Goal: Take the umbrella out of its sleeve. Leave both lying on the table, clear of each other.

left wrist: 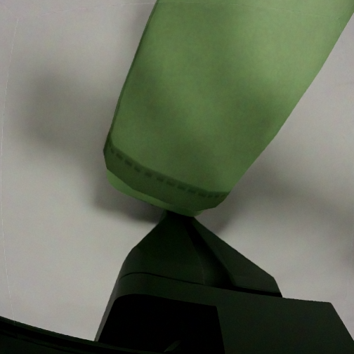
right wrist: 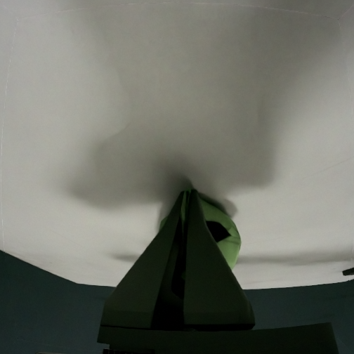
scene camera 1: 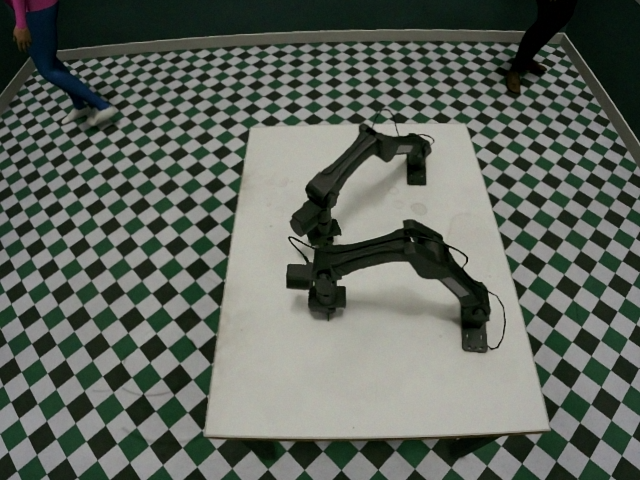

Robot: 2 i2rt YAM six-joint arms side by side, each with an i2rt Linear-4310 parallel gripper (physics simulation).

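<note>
The light-green cloth sleeve (left wrist: 210, 110) (right wrist: 229, 247) hangs above the table. A stitched hem and a pale green rim show at its lower end in the left wrist view. In scene camera 1 the arms hide it. My left gripper (scene camera 1: 328, 316) (left wrist: 170, 210) is shut at the rim, on the umbrella's thin green end as far as I can tell; the fingers hide the contact. My right gripper (scene camera 1: 321, 243) (right wrist: 190, 195) is shut on the sleeve's other end, with a strip of green cloth pinched between its fingertips. The rest of the umbrella is hidden.
The white table (scene camera 1: 361, 382) lies under both arms, with its near edge at the bottom of scene camera 1. The two grippers are close together near the table's middle. Two people's legs (scene camera 1: 62, 72) (scene camera 1: 540, 38) show on the checkered floor beyond it.
</note>
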